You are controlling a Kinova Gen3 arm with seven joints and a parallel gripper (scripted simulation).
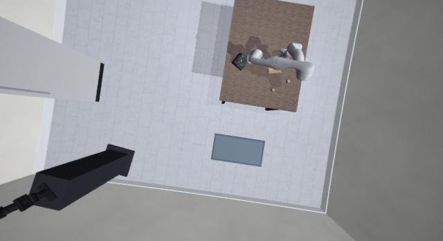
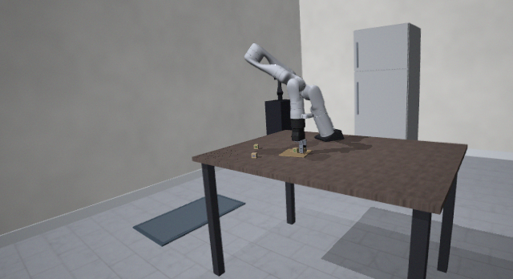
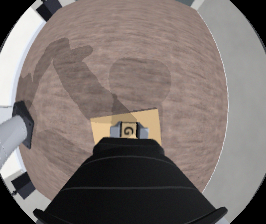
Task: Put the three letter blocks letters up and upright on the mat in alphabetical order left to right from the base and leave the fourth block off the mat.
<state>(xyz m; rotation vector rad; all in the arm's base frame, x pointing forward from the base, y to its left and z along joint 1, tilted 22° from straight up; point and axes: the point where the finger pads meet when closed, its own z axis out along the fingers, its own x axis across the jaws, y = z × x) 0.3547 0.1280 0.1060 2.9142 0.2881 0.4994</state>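
My gripper is now 40 mm to the left of the mat, 30 mm above it and 10 mm short of it. Round my hand: tan block: 200 mm ahead, 160 mm to the right, 20 mm below.
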